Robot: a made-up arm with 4 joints.
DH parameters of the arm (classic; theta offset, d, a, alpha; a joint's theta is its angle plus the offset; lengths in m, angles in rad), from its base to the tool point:
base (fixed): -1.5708 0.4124 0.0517 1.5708
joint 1: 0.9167 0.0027 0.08 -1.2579
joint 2: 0 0.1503 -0.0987 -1.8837
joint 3: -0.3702 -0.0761 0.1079 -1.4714
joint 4: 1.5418 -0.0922 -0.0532 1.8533
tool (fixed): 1.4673 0.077 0 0
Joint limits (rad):
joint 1: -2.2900..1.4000
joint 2: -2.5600..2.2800
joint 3: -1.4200..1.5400
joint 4: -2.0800..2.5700
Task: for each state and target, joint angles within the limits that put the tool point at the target. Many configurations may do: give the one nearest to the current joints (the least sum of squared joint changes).
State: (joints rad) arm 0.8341 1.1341 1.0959 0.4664
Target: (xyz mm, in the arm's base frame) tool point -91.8 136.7 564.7
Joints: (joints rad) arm 1.2224 0.3991 1.2552 0.7217
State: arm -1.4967 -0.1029 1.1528 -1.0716
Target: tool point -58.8 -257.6 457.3
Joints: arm -1.5692 -0.2326 1.1297 -1.0377
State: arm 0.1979 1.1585 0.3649 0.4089
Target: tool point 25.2 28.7 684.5
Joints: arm 0.0057 1.1681 0.7199 0.3363
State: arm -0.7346 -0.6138 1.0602 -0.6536
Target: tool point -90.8 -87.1 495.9
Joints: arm -0.4591 -1.4303 1.5400 -0.7008
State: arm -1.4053 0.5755 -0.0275 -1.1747
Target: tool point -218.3 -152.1 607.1
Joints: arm -1.4388 1.2237 -0.6342 -1.2689
